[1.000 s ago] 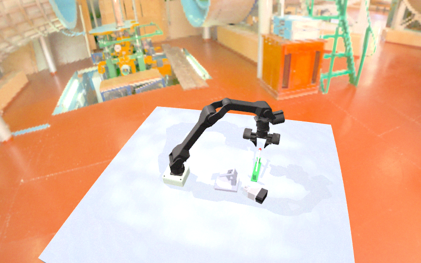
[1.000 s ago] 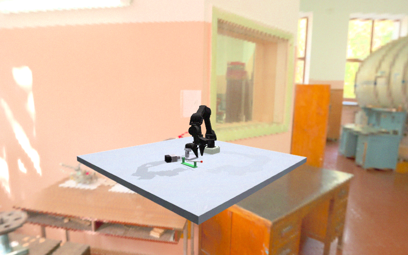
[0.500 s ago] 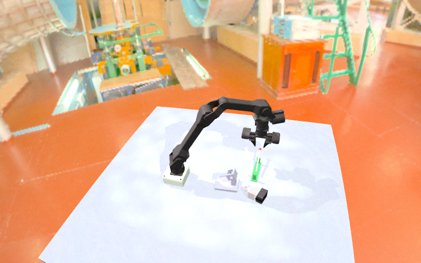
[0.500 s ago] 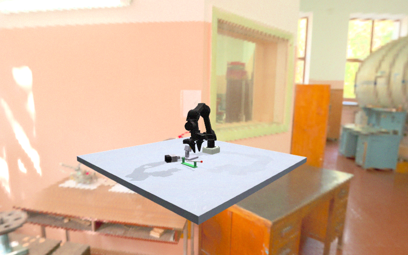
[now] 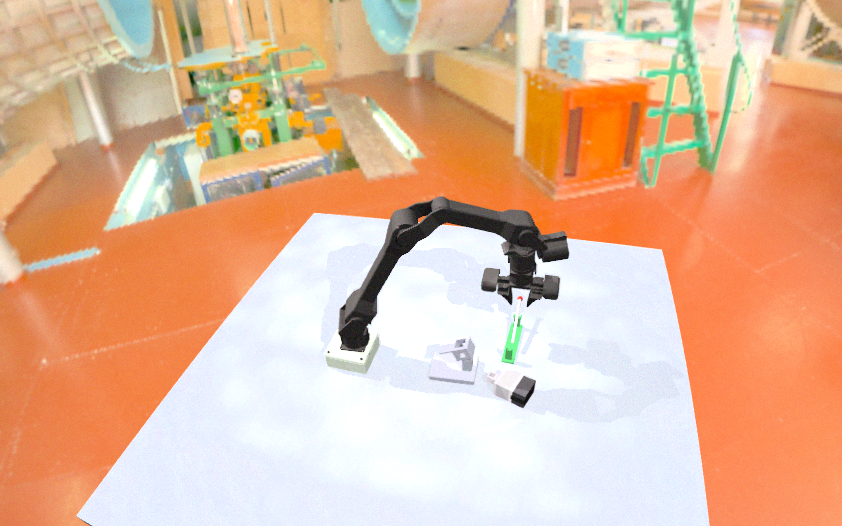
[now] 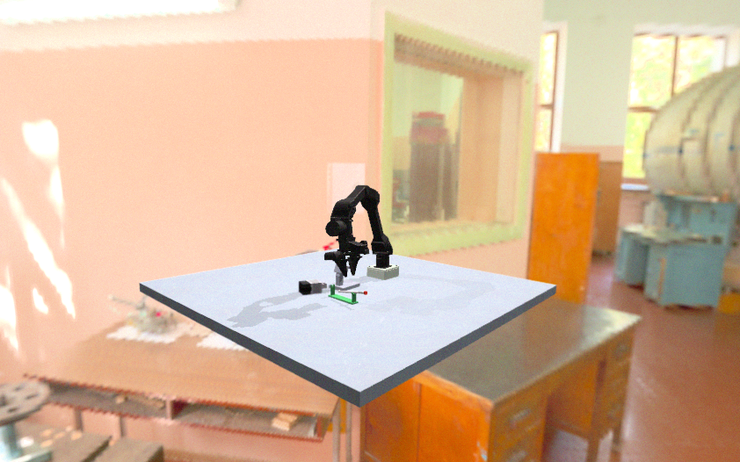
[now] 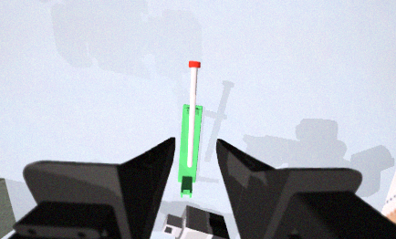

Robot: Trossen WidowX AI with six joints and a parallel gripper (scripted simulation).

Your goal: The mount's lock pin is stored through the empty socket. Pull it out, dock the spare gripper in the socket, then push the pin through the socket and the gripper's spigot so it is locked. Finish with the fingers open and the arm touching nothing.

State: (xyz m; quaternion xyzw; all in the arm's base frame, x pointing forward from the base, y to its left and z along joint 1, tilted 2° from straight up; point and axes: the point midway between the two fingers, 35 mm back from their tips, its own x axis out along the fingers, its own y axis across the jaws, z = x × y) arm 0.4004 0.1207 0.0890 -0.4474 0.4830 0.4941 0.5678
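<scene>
My gripper tip is 1 cm past the green cradle, 4 cm to the left of it and 8 cm above it. Round my gripper tip: spare gripper: 1 cm behind, 20 cm to the right, 8 cm below; mount: 14 cm behind, 14 cm to the right, 5 cm below.
</scene>
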